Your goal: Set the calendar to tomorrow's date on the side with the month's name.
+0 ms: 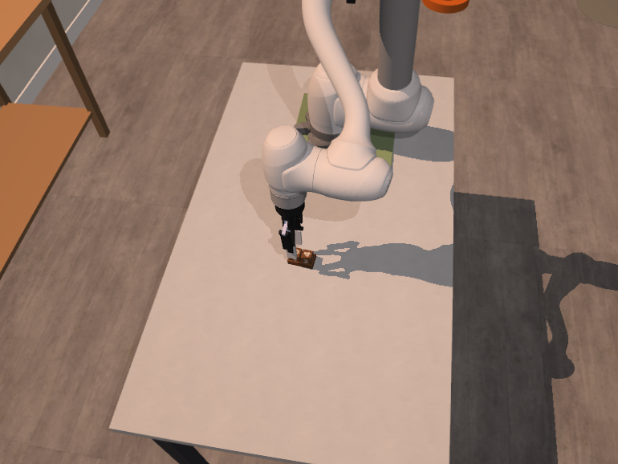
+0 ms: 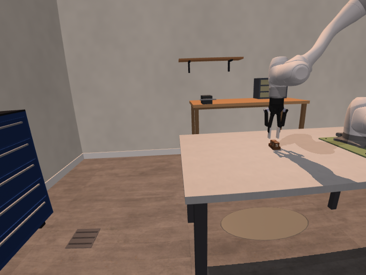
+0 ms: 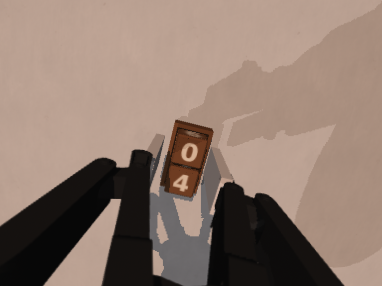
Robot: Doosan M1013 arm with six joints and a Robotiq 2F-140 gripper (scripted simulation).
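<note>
The brown digit cube lies 60 mm below my hand. From my hand the other things lie so: tray 20 mm to the left, 80 mm below.
</note>
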